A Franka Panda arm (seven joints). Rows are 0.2 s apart.
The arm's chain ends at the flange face. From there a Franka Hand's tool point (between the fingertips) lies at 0.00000 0.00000 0.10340 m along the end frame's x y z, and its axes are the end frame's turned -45 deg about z.
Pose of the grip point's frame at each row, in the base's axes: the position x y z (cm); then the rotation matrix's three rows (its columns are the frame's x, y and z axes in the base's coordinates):
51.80, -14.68, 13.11; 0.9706, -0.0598, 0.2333; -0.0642, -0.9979, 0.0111; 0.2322, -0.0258, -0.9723
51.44, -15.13, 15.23; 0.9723, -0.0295, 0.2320; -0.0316, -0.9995, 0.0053; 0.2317, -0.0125, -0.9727
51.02, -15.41, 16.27; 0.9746, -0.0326, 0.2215; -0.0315, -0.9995, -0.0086; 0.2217, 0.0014, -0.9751
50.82, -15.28, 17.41; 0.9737, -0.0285, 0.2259; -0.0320, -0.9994, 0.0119; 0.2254, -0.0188, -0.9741
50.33, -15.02, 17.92; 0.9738, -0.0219, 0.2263; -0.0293, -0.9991, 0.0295; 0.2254, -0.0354, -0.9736
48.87, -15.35, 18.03; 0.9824, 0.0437, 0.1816; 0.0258, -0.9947, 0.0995; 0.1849, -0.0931, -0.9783
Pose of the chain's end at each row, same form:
49.39, -14.79, 23.16; 0.6440, -0.7286, 0.2333; -0.7510, -0.6602, 0.0111; 0.1459, -0.1824, -0.9723
49.04, -15.18, 25.29; 0.6667, -0.7084, 0.2320; -0.7291, -0.6844, 0.0053; 0.1550, -0.1727, -0.9727
48.73, -15.32, 26.35; 0.6661, -0.7122, 0.2215; -0.7290, -0.6845, -0.0086; 0.1578, -0.1558, -0.9751
48.48, -15.40, 27.48; 0.6684, -0.7087, 0.2259; -0.7293, -0.6841, 0.0119; 0.1461, -0.1727, -0.9741
47.99, -15.33, 27.99; 0.6731, -0.7041, 0.2263; -0.7272, -0.6858, 0.0295; 0.1344, -0.1844, -0.9736
46.99, -16.38, 28.15; 0.7256, -0.6638, 0.1816; -0.6851, -0.7216, 0.0995; 0.0649, -0.1966, -0.9783

